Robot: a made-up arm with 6 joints.
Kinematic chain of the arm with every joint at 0, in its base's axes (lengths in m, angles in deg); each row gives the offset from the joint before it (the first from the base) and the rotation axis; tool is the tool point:
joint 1: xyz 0 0 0.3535 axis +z
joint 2: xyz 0 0 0 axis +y
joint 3: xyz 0 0 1.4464 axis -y
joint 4: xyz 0 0 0 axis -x
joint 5: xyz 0.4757 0 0 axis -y
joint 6: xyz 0 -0.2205 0 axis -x
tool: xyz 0 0 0
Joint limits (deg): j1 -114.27..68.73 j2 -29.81..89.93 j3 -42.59..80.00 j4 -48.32..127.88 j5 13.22..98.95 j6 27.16..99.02
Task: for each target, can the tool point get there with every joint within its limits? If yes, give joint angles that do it. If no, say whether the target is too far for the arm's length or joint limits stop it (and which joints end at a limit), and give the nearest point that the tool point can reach.
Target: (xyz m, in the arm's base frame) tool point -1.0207 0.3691 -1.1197
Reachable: no: joint limits stop it (at a limit: joint 1, joint 2, joint 3) | nearest point -0.6629 -0.9338 0.0058 | short by 1.758 m
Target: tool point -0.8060 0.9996 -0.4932
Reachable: no: joint limits stop it (at a limit: joint 1, joint 2, joint 3, joint 4) | nearest point 0.3284 1.2169 -0.1130 | short by 1.216 m
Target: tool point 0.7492 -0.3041 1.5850
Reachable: yes | joints -17.28 12.69 -31.31 72.08 38.85 74.67
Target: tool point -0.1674 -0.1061 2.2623
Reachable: yes | joints -26.51 -9.02 49.97 39.69 36.42 90.90
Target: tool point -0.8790 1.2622 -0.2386
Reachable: no: joint limits stop it (at a limit: joint 1, joint 2, joint 3, joint 4) | nearest point 0.3284 1.2169 -0.1130 | short by 1.215 m
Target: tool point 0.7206 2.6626 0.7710
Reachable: no: too far | nearest point 0.5965 1.8453 0.6482 | short by 0.836 m
